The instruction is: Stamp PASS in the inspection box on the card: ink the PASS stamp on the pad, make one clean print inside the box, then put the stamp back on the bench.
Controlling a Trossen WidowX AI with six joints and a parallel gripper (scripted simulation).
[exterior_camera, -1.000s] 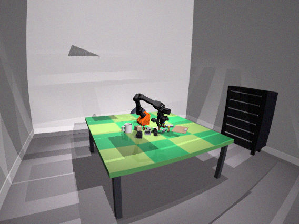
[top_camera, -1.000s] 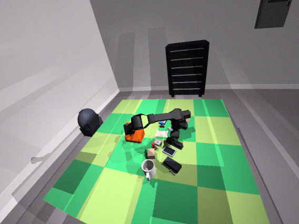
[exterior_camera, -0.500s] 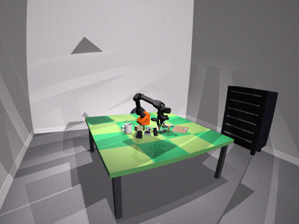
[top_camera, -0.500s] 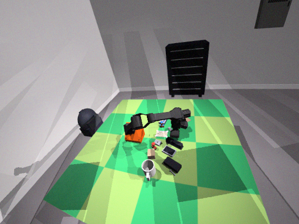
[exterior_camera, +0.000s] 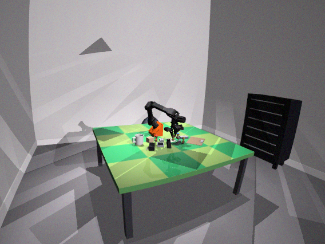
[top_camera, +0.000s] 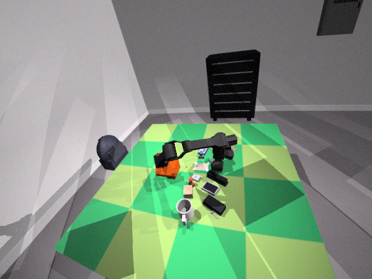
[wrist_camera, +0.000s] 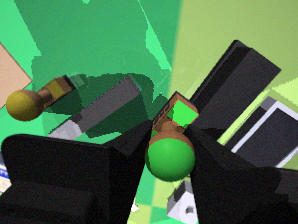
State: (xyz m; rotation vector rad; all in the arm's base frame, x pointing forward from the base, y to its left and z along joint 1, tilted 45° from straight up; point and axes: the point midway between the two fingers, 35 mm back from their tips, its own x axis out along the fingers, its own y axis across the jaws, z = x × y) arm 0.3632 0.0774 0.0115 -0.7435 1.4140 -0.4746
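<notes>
The dark-rimmed ink pad lies 3 cm behind my gripper tip, 12 cm to the right of it and 7 cm below it. From my gripper tip the other things lie so: green-knobbed pass stamp 1 cm below; then grey bar 5 cm behind, 8 cm to the left, 7 cm below; then yellow-knobbed stamp 3 cm behind, 12 cm to the left, 6 cm below.
</notes>
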